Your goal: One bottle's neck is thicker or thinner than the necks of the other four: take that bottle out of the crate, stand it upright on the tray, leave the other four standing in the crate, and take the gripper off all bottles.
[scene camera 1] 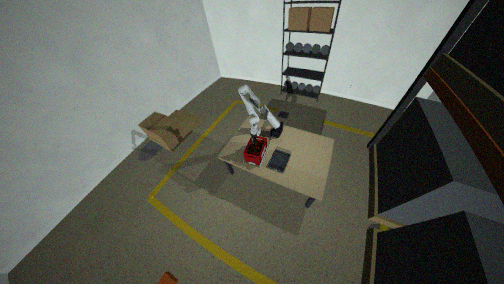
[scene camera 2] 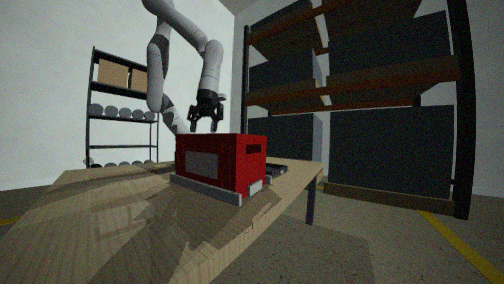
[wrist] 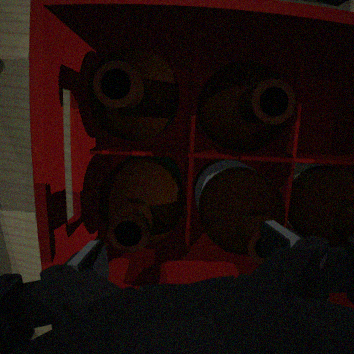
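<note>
A red crate (scene camera 1: 253,159) (scene camera 2: 252,170) (wrist: 45,125) stands on the table. In the wrist view, brown bottles stand in its compartments: upper left (wrist: 132,92), upper right (wrist: 225,110), lower left (wrist: 150,187), lower middle (wrist: 235,200) and lower right (wrist: 325,200). The upper-left bottle's rim looks a little wider than those at upper right and lower left. The lower-middle neck is partly behind a finger; the lower-right neck is hidden. My gripper (scene camera 1: 256,138) (scene camera 2: 204,128) (wrist: 183,247) is open and empty above the crate, fingertips near the lower row. The dark tray (scene camera 1: 278,161) (scene camera 2: 277,169) lies beside the crate.
Low grey rails (scene camera 2: 205,189) edge the crate's base on the wooden table (scene camera 1: 307,150) (scene camera 2: 125,210). The arm's base stands at the table's back edge. A shelf unit stands by the back wall, cardboard boxes lie on the floor at left, and large racks stand at right.
</note>
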